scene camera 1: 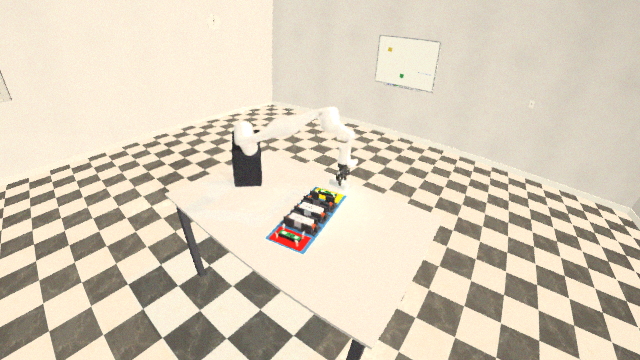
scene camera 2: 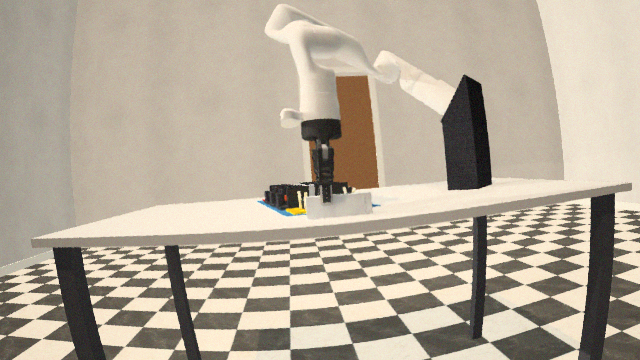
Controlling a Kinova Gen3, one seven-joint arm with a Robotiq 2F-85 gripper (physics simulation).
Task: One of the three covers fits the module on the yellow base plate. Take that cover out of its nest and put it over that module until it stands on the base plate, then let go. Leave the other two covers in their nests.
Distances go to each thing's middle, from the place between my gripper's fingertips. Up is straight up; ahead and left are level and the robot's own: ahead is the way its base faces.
Labels:
My gripper is now 20 mm past the white cover (scene camera 2: 358, 203).

